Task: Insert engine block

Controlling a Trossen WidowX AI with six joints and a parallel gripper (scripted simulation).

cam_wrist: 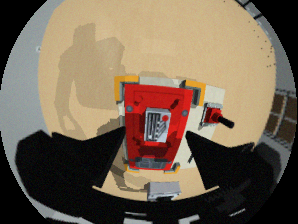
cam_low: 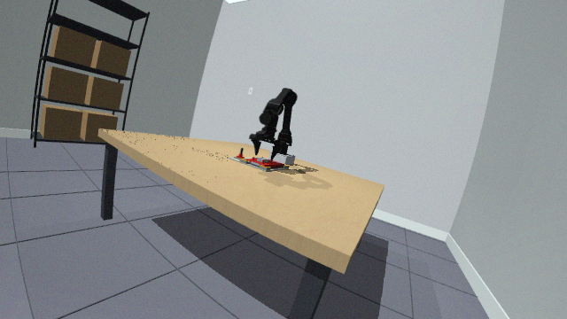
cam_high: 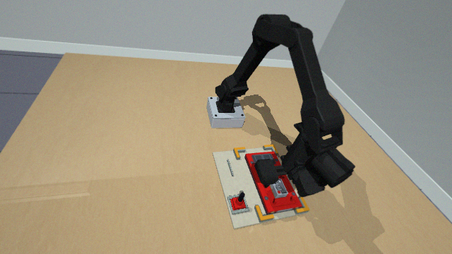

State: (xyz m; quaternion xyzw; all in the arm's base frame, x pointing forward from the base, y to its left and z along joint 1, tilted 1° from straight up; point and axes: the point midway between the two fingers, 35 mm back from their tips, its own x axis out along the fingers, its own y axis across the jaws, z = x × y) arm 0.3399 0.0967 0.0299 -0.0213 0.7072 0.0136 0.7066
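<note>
Now: the grey engine block 10 mm to the left of my gripper tip and 20 mm below it. Round my gripper tip: pale base plate: 40 mm behind, 30 mm to the right, 30 mm below.
</note>
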